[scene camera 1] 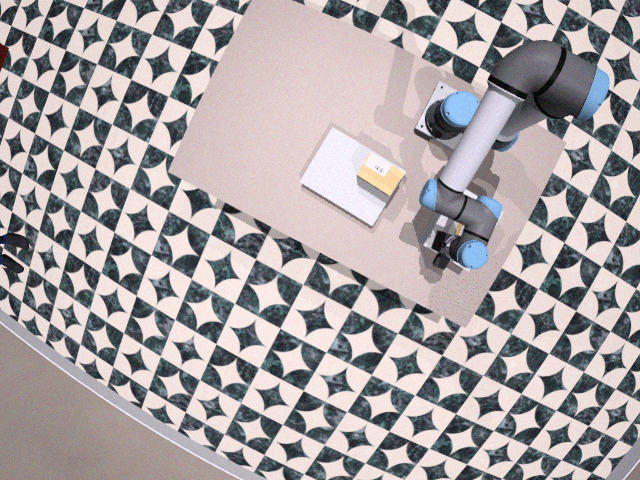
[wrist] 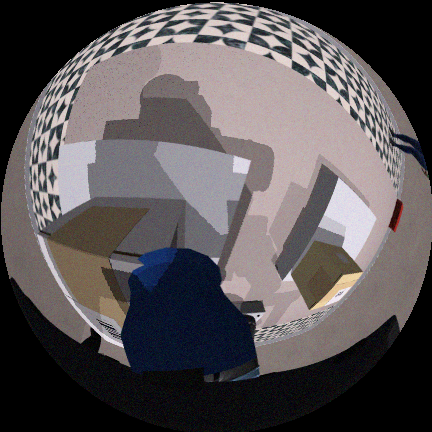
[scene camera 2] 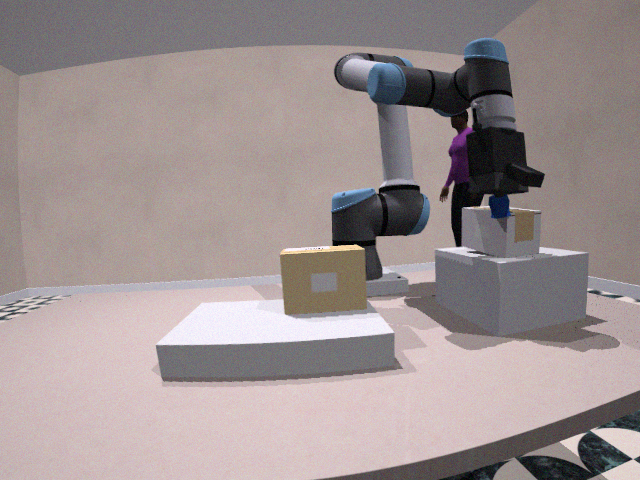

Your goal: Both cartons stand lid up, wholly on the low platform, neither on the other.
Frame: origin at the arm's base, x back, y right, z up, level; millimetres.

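Seen in the pictures: end effector, tool point: (wrist: 184, 267) (scene camera 2: 500, 221); arm's base, origin of the base link: (scene camera 1: 444, 119).
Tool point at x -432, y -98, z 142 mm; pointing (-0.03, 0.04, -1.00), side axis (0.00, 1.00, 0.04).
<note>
Offsets run from my tool point to a thing's top centre. Level surfaces: height alone.
One tan carton @[dy +271, dx +151, dz -34 mm] (scene camera 1: 381, 173) (scene camera 2: 323, 278) (wrist: 326, 273) stands upright on the low white platform @[dy +361, dx +117, dz -134 mm] (scene camera 1: 330, 172) (scene camera 2: 258, 341) (wrist: 350, 209), near the corner closest to the arm, with a small label on its top face. The second carton @[dy -52, dx +52, dz +27 mm] (scene camera 2: 516, 232) (wrist: 80, 250) sits on top of a taller white block @[dy -82, dx +67, dz -62 mm] (scene camera 2: 511, 294) (wrist: 193, 177) to the right. My blue suction cup (scene camera 2: 498, 208) (wrist: 185, 314) presses straight down on this carton's top face. In the overhead view the wrist hides the cup and most of this carton.
The arm's base (scene camera 1: 431, 116) (scene camera 2: 385, 284) is bolted to the table @[dz -182 mm] (scene camera 1: 289, 77) (scene camera 2: 154, 423) behind the platform and the block. A person in a purple top (scene camera 2: 459, 160) stands behind the block. Patterned floor surrounds the table.
</note>
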